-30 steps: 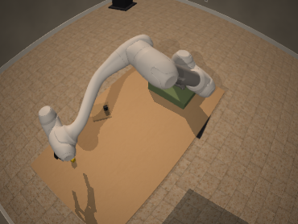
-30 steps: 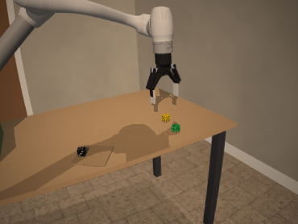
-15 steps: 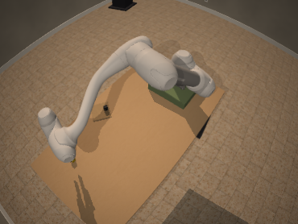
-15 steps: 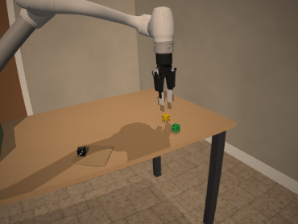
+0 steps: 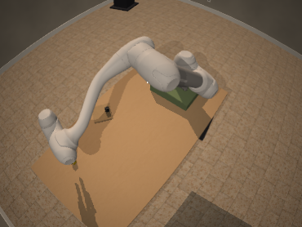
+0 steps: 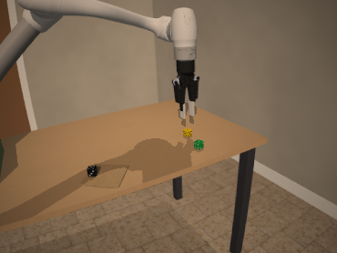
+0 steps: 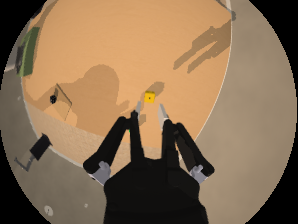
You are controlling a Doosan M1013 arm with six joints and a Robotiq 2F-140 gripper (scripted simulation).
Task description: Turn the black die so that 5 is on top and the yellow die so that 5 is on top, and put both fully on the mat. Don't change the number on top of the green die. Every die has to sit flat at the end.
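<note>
Now: hand 110 mm above the yellow die. Also, from my hand: black die (470 mm behind, 100 mm below, 10 mm to the right); then mat (430 mm behind, 120 mm below, 40 mm to the right); then green die (120 mm to the right, 110 mm below, 50 mm behind).
</note>
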